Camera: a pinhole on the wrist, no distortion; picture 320 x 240 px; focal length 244.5 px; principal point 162.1 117.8 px. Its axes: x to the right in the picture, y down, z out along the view. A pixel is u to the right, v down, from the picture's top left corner.
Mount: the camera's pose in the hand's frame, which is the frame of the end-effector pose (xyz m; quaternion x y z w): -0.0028 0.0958 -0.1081 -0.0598 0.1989 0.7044 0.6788
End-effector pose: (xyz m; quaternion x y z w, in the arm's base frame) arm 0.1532 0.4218 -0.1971 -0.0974 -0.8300 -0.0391 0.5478
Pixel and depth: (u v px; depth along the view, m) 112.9 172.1 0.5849
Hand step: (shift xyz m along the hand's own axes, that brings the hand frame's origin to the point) -0.0130 0.1975 0.4939
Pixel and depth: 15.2 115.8 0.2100
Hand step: 0.0469 0.0540 0.1281
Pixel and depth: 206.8 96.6 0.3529
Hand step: 0.0881 0.2835 0.1854
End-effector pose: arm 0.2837 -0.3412 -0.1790 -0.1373 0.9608 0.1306 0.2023
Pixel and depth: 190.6 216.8 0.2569
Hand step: -0.0592 0.2166 0.1367
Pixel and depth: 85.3 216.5 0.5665
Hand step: -0.1090 0.1347 0.5181
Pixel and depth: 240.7 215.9 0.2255
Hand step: -0.0548 0.2449 0.0903
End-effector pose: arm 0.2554 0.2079 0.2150 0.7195 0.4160 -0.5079 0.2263
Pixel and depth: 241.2 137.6 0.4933
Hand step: 0.0383 0.4229 0.2941
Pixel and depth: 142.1 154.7 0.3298
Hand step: 0.0116 0.1899 0.2127
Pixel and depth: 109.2 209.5 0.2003
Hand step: -0.0361 0.1278 0.1052
